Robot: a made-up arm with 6 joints.
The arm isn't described. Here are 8 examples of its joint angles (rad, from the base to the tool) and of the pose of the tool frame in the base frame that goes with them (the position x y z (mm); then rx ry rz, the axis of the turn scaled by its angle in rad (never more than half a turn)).
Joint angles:
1: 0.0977 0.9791 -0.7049 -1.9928 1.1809 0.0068
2: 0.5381 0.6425 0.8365 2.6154 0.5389 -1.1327
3: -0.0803 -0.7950 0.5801 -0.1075 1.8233 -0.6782
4: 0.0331 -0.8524 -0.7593 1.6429 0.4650 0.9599
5: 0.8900 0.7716 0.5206 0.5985 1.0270 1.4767
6: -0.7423 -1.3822 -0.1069 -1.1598 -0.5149 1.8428
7: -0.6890 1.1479 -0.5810 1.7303 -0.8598 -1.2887
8: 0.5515 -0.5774 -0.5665 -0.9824 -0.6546 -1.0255
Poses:
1: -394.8 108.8 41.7 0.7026 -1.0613 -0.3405
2: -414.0 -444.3 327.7 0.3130 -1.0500 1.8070
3: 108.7 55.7 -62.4 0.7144 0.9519 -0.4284
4: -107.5 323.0 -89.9 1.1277 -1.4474 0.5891
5: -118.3 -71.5 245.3 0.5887 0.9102 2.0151
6: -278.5 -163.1 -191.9 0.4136 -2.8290 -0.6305
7: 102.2 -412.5 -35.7 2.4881 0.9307 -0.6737
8: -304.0 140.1 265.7 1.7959 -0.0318 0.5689
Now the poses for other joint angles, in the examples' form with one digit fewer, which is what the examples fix.
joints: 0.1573 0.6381 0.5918 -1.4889 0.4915 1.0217
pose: -325 -243 460 0.964 1.227 -1.298
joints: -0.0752 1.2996 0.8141 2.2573 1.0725 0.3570
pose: -7 -393 421 1.362 0.744 1.689
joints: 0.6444 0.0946 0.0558 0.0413 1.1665 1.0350
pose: -152 25 182 -0.669 -0.094 2.587
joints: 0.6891 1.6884 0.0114 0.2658 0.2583 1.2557
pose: 34 160 410 -0.396 1.018 2.162
